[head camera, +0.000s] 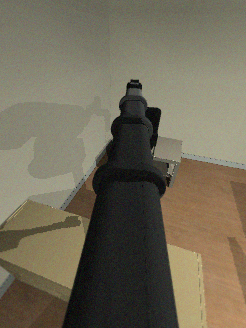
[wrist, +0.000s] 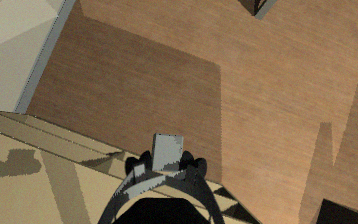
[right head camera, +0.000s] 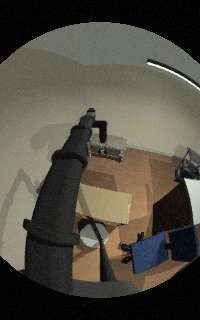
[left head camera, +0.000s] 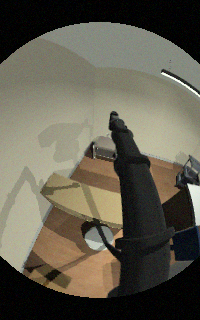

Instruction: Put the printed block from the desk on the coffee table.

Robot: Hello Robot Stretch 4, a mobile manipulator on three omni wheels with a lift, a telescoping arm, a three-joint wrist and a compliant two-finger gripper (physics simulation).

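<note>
My gripper is shut on the printed block, a small grey box held upright between the two dark fingertips in the wrist view. It is in the air; wood floor and the edge of a yellow-topped table show beneath and behind it. A low grey table with a lower shelf, seemingly the coffee table, stands near the back corner, partly hidden by the arm in the head view. In the right head view the gripper overlaps this table, but its height above the floor is hard to tell.
A yellow-topped table lies under the arm. A round white object is in front of it. A blue chair and a dark brown panel stand at the right. Walls meet behind the grey table.
</note>
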